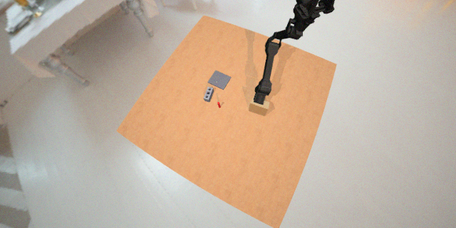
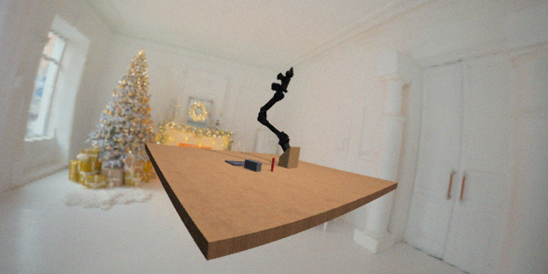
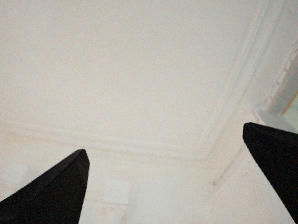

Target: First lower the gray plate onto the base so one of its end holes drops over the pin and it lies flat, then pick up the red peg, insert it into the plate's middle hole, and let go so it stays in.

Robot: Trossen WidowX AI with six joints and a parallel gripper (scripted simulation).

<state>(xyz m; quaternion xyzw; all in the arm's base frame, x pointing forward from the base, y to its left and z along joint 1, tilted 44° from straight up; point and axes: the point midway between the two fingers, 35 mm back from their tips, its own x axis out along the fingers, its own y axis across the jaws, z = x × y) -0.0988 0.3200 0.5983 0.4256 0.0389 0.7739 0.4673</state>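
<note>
Right now my gripper tip is 500 mm short of the gray plate, 200 mm to the right of it and 750 mm above it. From my gripper tip the other things lie so: red peg 390 mm ahead, 260 mm to the left, 740 mm below; then square gray base 470 mm ahead, 70 mm to the left, 780 mm below.
</note>
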